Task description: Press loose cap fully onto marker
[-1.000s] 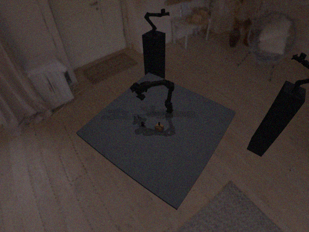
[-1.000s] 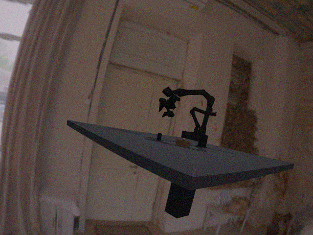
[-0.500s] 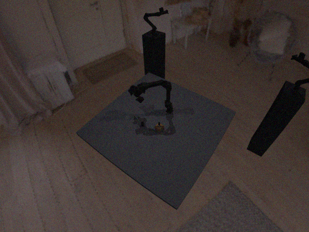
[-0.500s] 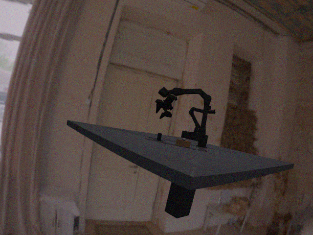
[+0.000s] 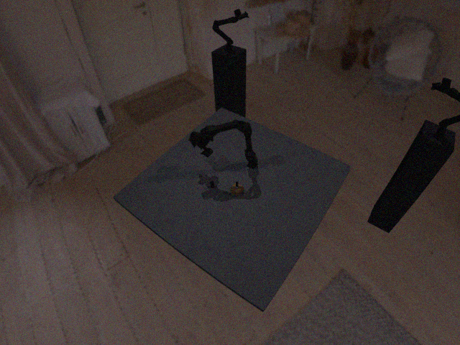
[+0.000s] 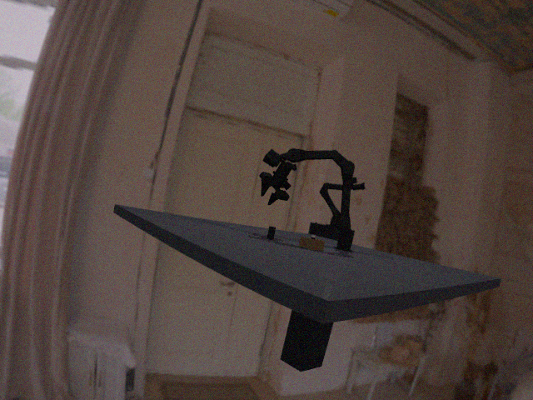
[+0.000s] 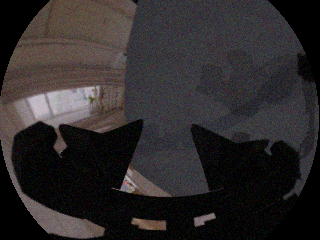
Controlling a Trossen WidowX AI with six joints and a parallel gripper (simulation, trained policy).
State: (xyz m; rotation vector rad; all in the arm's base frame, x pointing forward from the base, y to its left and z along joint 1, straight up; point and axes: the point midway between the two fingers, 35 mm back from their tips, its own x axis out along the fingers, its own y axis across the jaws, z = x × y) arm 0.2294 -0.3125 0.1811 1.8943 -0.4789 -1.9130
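The dark cap is 110 mm ahead of my gripper tip, 220 mm to the left of it and 130 mm below it. The rest, counted from my gripper tip: tan holder block 40 mm ahead, 380 mm to the left, 130 mm below; then marker 40 mm ahead, 380 mm to the left, 70 mm below.
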